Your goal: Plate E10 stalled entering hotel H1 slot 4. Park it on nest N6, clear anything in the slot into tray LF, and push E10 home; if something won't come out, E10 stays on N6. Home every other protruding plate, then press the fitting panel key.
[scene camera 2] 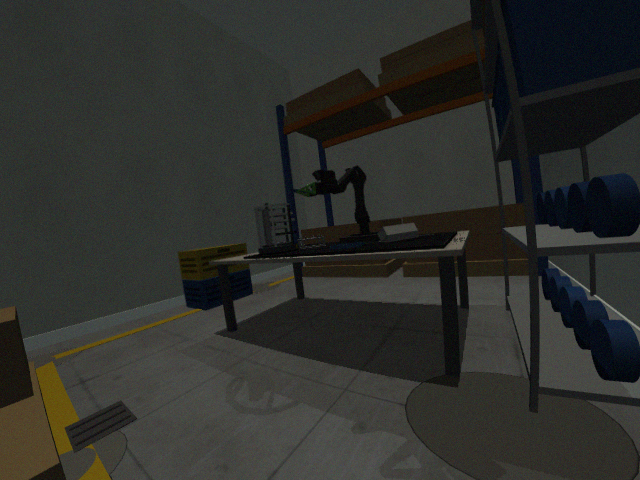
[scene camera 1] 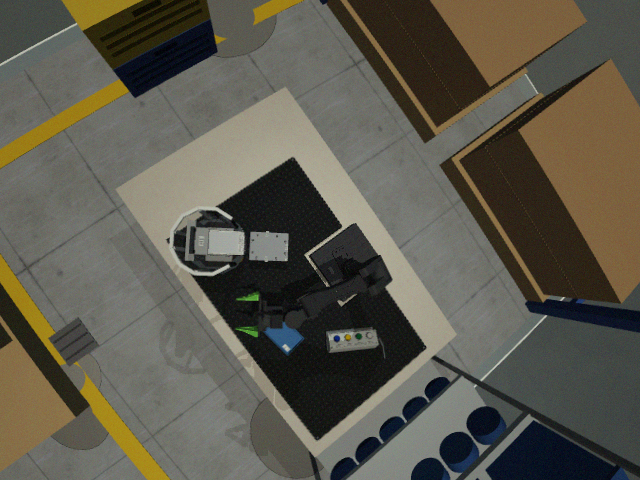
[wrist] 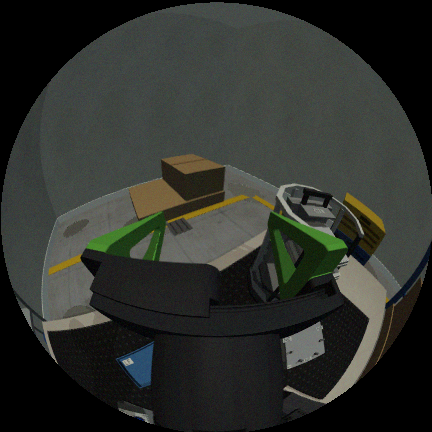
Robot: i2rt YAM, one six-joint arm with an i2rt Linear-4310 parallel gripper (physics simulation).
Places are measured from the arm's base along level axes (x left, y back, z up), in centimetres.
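Pixels of known places: gripper, fingertip midpoint: [scene camera 2: 299, 190] [scene camera 1: 235, 313] [wrist: 216, 217]; arm's base at its link origin: [scene camera 2: 365, 234] [scene camera 1: 348, 267].
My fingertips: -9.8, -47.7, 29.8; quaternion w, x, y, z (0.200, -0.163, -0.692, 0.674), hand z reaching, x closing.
Observation:
For each thing: its top centre in the pictures, then the offset to it from my fingertips, as dx, dy, dz. "pt": a spot on its surface instead. Level surfaces: height alone.
- hotel at its top centre: [wrist: 329, 201] [scene camera 1: 204, 239] [scene camera 2: 272, 203] -26.7, +2.2, -2.7
- silver nest-like flat piece at a spot on its surface: [wrist: 304, 345] pt -13.4, +23.2, -27.6
- blue tray at its top centre: [wrist: 145, 365] [scene camera 1: 284, 335] [scene camera 2: 347, 243] +22.0, +8.3, -31.8
- key panel at its top centre: [scene camera 1: 354, 343] [scene camera 2: 397, 224] +39.6, +33.3, -25.2
- black mat at its surface level: dz -33.5
- pale table at its surface level: dz -34.8
The hotel [scene camera 1: 201, 241] [scene camera 2: 267, 227] [wrist: 316, 211] is a pale round-framed tower at the mat's left edge in the top view. Light plates jut from its side; their labels are too small to read, so I cannot tell which is E10. A silver nest-like flat piece [scene camera 1: 268, 246] [wrist: 304, 345] lies beside it. A blue tray [scene camera 1: 281, 335] [wrist: 140, 365] lies partly under the wrist. The key panel [scene camera 1: 356, 347] [scene camera 2: 398, 231] has blue, yellow, green and white keys. My gripper [scene camera 1: 236, 314] [scene camera 2: 296, 191] [wrist: 216, 217] is wide open and empty, raised above the table, apart from the hotel.
The black mat [scene camera 1: 330, 397] lies on the pale table [scene camera 1: 253, 129]. The arm's dark base [scene camera 1: 338, 248] stands by the mat's edge. Yellow and blue crates [scene camera 1: 165, 59] [scene camera 2: 217, 266] and a grey rack [scene camera 2: 532, 310] with blue bins stand on the floor around the table.

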